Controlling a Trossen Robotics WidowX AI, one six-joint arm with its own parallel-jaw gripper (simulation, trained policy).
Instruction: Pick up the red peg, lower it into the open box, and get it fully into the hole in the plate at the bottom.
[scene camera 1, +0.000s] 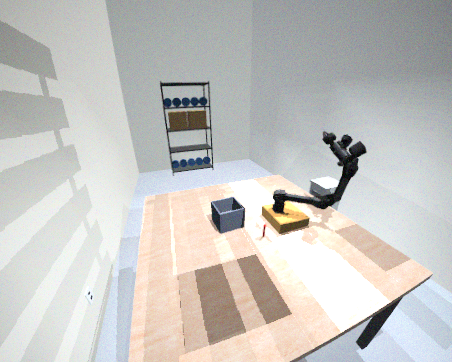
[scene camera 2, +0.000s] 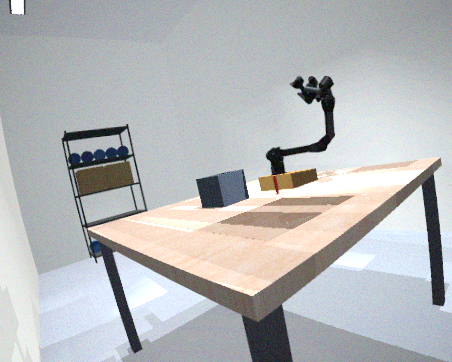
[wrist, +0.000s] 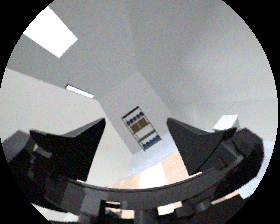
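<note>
I can see my gripper (wrist: 136, 120). There is a blue-grey box as well, which I find at (scene camera 2: 221, 190) and again at (scene camera 1: 229, 221).
</note>
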